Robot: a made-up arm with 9 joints. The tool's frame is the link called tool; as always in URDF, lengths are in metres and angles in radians. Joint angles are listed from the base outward.
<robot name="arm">
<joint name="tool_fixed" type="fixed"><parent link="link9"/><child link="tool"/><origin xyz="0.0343 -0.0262 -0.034" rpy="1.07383 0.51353 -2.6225"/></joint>
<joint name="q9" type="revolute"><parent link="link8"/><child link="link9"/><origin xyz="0.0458 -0.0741 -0.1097" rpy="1.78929 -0.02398 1.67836"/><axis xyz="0 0 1"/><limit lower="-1.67" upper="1.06"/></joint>
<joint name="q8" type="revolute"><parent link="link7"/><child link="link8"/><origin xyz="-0.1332 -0.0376 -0.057" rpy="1.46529 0.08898 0.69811"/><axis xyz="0 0 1"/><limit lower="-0.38" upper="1.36"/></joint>
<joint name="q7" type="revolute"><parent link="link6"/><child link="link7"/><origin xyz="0.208 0.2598 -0.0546" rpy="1.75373 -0.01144 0.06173"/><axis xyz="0 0 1"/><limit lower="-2.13" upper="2.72"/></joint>
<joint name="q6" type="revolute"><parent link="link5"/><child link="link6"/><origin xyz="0.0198 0.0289 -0.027" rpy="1.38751 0.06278 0.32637"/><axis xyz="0 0 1"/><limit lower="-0.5" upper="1.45"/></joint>
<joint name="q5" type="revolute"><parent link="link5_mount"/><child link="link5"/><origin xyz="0.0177 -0.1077 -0.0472" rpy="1.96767 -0.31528 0.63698"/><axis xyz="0 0 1"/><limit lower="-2.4" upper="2.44"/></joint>
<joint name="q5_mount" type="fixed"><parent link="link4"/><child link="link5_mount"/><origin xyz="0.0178 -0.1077 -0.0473"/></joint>
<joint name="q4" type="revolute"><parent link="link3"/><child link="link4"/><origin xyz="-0.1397 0.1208 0.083" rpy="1.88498 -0.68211 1.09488"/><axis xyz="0 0 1"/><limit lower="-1.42" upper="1.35"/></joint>
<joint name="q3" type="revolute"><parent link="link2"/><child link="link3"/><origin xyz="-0.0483 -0.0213 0.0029" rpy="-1.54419 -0.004 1.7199"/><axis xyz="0 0 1"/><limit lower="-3.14" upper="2.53"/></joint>
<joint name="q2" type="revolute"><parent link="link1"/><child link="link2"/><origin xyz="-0.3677 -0.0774 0.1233" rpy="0.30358 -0.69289 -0.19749"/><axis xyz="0 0 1"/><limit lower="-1.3" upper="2.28"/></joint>
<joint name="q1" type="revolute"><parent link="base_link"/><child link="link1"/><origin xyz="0.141 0.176 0.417" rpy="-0.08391 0.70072 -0.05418"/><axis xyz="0 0 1"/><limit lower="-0.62" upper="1.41"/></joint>
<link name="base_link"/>
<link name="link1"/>
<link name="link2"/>
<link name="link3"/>
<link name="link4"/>
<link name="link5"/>
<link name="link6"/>
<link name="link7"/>
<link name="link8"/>
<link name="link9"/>
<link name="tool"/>
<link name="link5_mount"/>
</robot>
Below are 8 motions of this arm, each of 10 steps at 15 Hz.
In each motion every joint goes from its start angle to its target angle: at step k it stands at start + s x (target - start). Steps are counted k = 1, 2, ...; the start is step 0. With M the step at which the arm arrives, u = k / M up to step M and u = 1 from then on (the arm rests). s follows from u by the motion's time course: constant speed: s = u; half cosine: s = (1 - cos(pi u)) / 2; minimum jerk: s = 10 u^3 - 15 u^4 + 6 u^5.
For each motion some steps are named. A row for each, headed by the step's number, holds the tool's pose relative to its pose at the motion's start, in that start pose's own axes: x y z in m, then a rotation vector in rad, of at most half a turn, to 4 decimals.
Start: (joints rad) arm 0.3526 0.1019 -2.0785 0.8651 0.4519 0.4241 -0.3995 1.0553 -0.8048
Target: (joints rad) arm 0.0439 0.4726 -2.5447 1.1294 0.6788 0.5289 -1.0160 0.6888 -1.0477
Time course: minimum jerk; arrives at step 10
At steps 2, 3, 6, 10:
2: 0.0125 0.0138 -0.0009 0.0339 -0.0099 -0.0260
3: 0.0340 0.0390 -0.0015 0.0957 -0.0244 -0.0738
6: 0.1177 0.1592 0.0144 0.3939 -0.0348 -0.3215
10: 0.1522 0.2235 0.0385 0.5580 0.0041 -0.4823

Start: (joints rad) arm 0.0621 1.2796 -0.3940 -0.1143 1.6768 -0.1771 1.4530 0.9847 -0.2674
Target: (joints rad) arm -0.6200 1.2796 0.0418 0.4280 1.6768 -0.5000 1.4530 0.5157 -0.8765
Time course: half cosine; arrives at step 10
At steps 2, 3, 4, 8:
2: 0.0092 0.0290 -0.0149 0.0782 -0.0020 -0.0097
3: 0.0192 0.0660 -0.0292 0.1687 -0.0046 -0.0227
4: 0.0302 0.1173 -0.0419 0.2828 -0.0079 -0.0420
8: 0.0471 0.3519 -0.0145 0.7466 -0.0057 -0.1569

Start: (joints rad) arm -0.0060 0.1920 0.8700 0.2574 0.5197 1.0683 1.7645 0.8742 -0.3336
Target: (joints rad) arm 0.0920 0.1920 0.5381 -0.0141 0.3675 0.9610 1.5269 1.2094 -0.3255
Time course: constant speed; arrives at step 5
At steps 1, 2, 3, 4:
1: -0.0574 -0.0048 -0.0259 0.0655 0.0055 -0.0542
2: -0.1133 -0.0050 -0.0470 0.1264 0.0033 -0.1137
3: -0.1668 -0.0011 -0.0636 0.1818 -0.0061 -0.1782
4: -0.2175 0.0063 -0.0759 0.2306 -0.0221 -0.2473

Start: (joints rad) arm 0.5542 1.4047 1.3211 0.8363 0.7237 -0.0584 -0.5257 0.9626 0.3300
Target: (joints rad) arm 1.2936 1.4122 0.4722 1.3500 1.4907 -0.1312 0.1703 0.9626 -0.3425
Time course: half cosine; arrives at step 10
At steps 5, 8, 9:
5: -0.0064 -0.1683 0.2816 -0.3790 -0.4525 -0.2328
8: -0.0622 -0.2563 0.4750 -0.7175 -0.6527 -0.3630
9: -0.0741 -0.2690 0.5050 -0.7767 -0.6710 -0.3825

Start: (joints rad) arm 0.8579 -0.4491 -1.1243 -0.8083 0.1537 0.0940 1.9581 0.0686 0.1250
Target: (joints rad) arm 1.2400 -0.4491 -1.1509 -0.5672 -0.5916 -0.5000 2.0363 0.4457 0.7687
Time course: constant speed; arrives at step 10
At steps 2, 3, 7, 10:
2: -0.0452 -0.1511 0.0011 -0.1076 0.0601 -0.2142
3: -0.0848 -0.2196 0.0002 -0.1512 0.1039 -0.3250
7: -0.3321 -0.4086 -0.0184 -0.2438 0.3650 -0.7752
10: -0.5657 -0.4317 -0.0438 -0.2137 0.6407 -1.1001

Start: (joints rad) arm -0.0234 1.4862 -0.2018 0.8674 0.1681 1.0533 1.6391 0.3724 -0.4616
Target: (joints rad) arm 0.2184 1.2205 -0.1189 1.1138 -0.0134 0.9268 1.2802 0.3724 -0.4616
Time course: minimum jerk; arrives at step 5
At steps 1, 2, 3, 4, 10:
1: -0.0023 -0.0066 0.0038 0.0093 0.0100 -0.0115
2: -0.0121 -0.0367 0.0223 0.0505 0.0517 -0.0668
3: -0.0245 -0.0798 0.0514 0.1074 0.1019 -0.1548
4: -0.0323 -0.1108 0.0742 0.1466 0.1309 -0.2240
10: -0.0340 -0.1178 0.0796 0.1551 0.1366 -0.2401

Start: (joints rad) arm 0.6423 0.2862 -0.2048 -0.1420 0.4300 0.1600 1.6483 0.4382 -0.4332
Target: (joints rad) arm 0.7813 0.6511 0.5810 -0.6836 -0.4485 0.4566 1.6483 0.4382 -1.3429
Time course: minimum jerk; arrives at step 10
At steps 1, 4, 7, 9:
1: -0.0010 0.0034 -0.0010 -0.0058 -0.0021 0.0067
4: -0.0585 0.1118 -0.0598 -0.1900 -0.0509 0.2805
7: -0.2442 0.1945 -0.2147 -0.3634 0.0386 0.8231
9: -0.3171 0.1874 -0.2590 -0.3778 0.1189 0.9849

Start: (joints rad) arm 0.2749 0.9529 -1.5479 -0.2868 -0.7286 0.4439 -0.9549 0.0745 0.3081
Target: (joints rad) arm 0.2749 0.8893 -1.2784 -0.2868 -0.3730 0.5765 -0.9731 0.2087 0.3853
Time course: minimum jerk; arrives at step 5
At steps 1, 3, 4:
1: 0.0081 -0.0017 -0.0075 0.0044 0.0220 0.0135
3: 0.0887 -0.0220 -0.0984 0.0712 0.2590 0.1525
4: 0.1179 -0.0314 -0.1416 0.1094 0.3568 0.2061

